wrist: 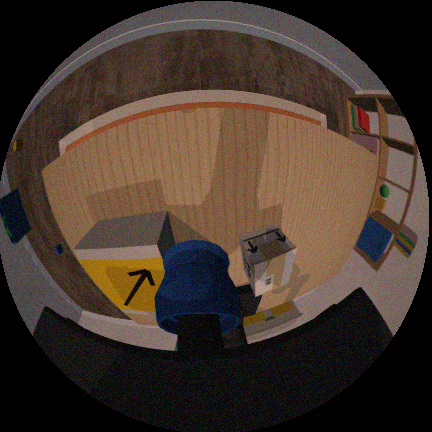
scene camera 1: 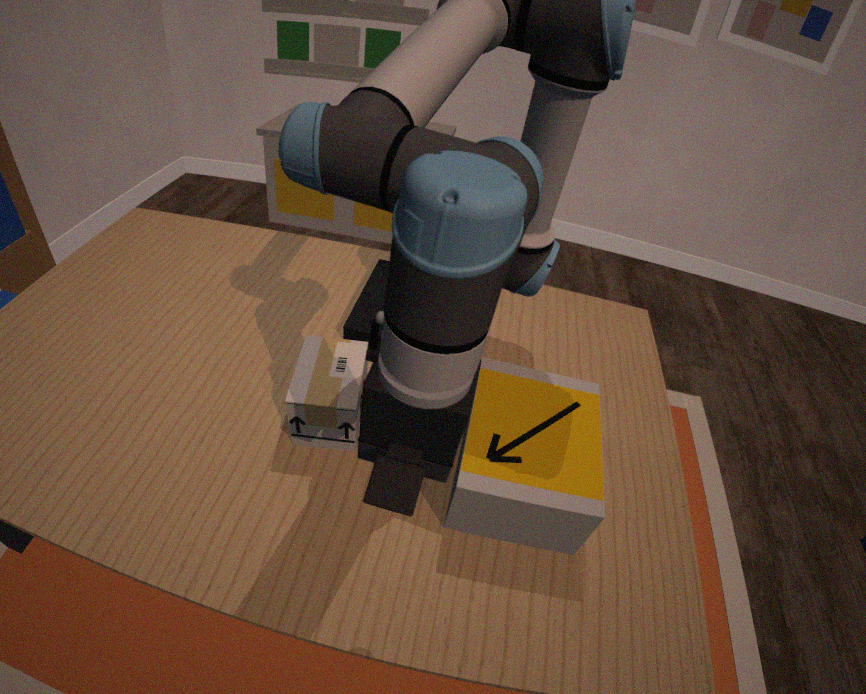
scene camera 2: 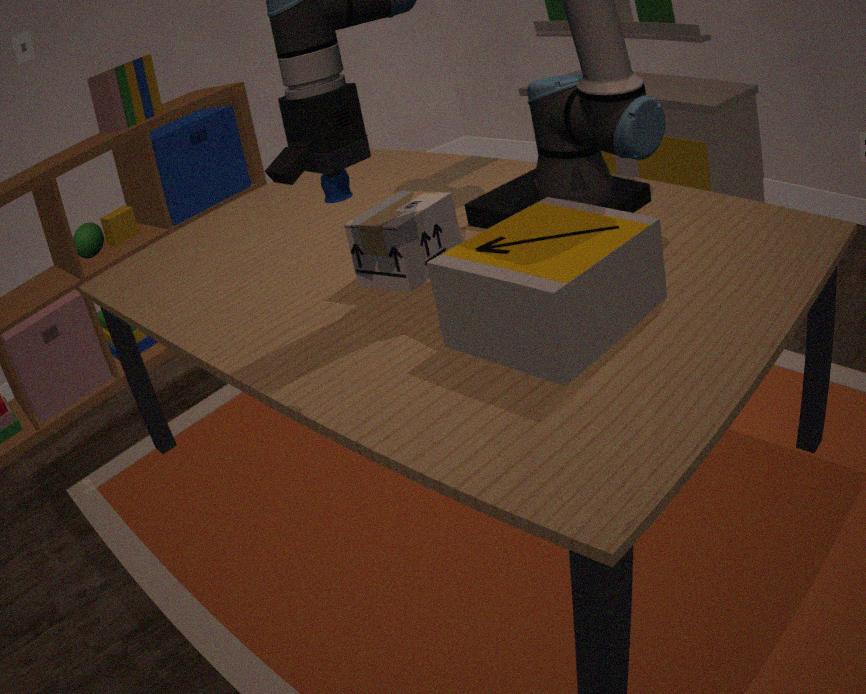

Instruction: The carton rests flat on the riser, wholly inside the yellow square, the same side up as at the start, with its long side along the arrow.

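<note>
The carton (scene camera 1: 313,375) (scene camera 2: 435,238) (wrist: 270,261) rests on the table beside the riser, tape and barcode label up, with black arrows on its sides pointing up. The riser (scene camera 1: 524,513) (scene camera 2: 506,318) (wrist: 125,231) is a pale grey block. On its top is the yellow square (scene camera 1: 581,448) (scene camera 2: 560,266) (wrist: 95,268) with a black diagonal arrow. My gripper, a blue suction cup (scene camera 2: 337,187) (wrist: 197,287), hangs in the air with nothing on it. In the wrist view it appears between riser and carton. In scene camera 1 the black tool body hides the cup.
The arm's dark base (scene camera 2: 592,184) stands on the wooden table (scene camera 1: 180,325) (scene camera 2: 238,289) (wrist: 190,150), behind the carton and riser. A shelf unit (scene camera 2: 242,130) with a blue bin (scene camera 2: 206,169) stands beyond the table. A cabinet (scene camera 2: 737,144) stands behind the base.
</note>
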